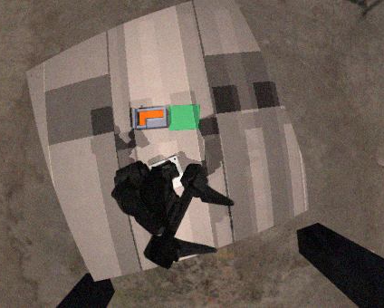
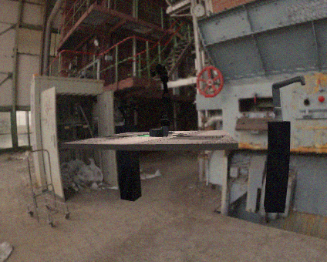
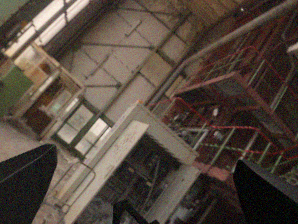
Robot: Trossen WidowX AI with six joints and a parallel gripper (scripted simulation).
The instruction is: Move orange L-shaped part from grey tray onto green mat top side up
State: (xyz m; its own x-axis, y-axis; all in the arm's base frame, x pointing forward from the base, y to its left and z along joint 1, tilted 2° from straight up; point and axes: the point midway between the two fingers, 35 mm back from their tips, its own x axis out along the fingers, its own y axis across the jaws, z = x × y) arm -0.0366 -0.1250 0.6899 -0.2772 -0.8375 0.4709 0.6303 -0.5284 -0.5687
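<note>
The orange L-shaped part lies 320 mm ahead of my gripper tip, 180 mm to the left of it and 690 mm below it.
</note>
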